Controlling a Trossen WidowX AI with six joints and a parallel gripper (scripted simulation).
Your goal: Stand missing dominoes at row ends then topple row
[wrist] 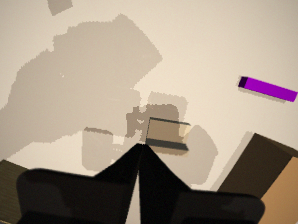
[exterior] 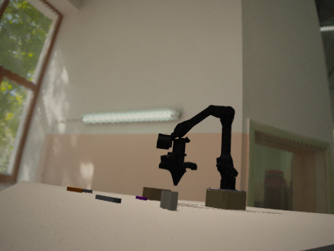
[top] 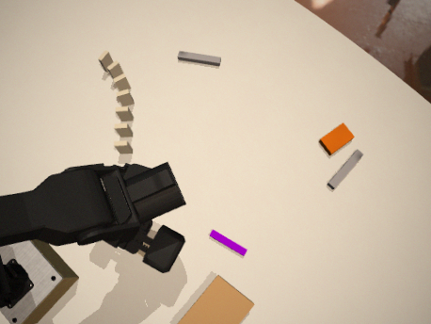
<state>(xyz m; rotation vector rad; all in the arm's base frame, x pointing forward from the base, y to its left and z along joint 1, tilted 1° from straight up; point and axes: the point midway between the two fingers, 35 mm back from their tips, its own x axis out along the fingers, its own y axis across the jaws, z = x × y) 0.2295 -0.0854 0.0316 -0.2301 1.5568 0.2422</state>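
My gripper tip is now 12 cm to the left of the purple bar, 10 cm short of it and 7 cm above it. From my gripper tip the other things lie so: orange block 40 cm ahead, 14 cm to the right, 7 cm below; then box 20 cm to the right, 5 cm below, 1 cm behind.
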